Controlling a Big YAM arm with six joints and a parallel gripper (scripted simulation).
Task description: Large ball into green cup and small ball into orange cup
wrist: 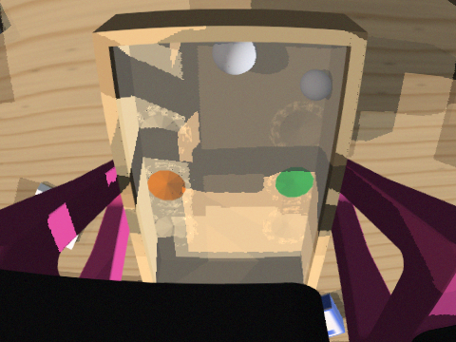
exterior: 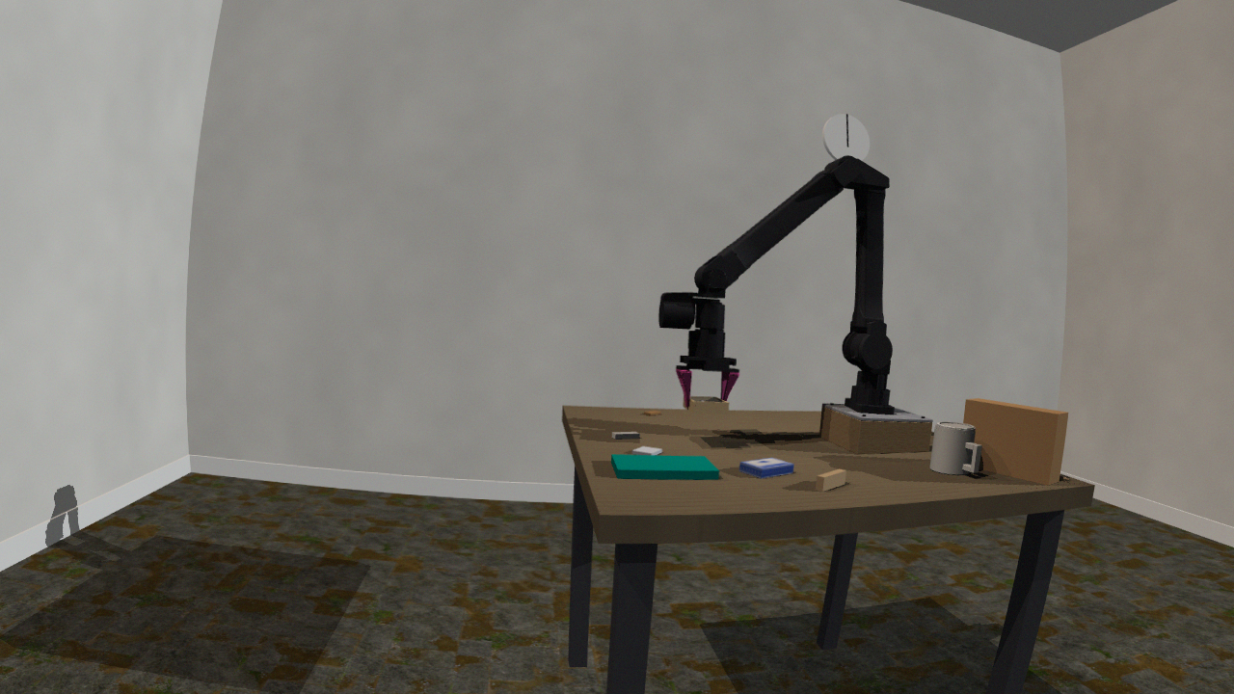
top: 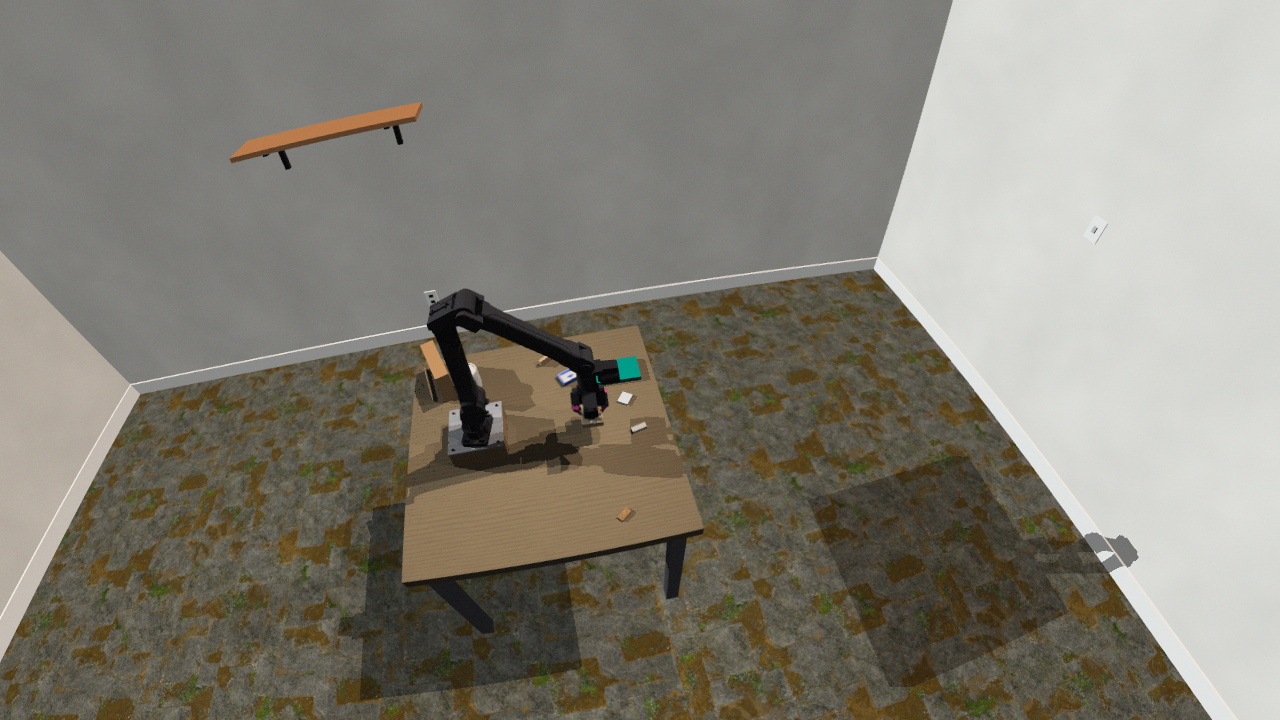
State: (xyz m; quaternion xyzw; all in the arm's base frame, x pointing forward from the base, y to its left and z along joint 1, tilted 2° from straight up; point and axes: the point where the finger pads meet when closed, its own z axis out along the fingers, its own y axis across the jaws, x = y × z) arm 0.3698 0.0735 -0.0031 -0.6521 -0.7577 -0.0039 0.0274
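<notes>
My gripper is now 1 cm above the wooden puzzle. Also, from my hand: white mug 47 cm behind, 19 cm to the left, 3 cm below; then wooden block 31 cm to the left, 19 cm behind, 7 cm below; then teal flat block 24 cm to the left, 8 cm ahead, 7 cm below.
</notes>
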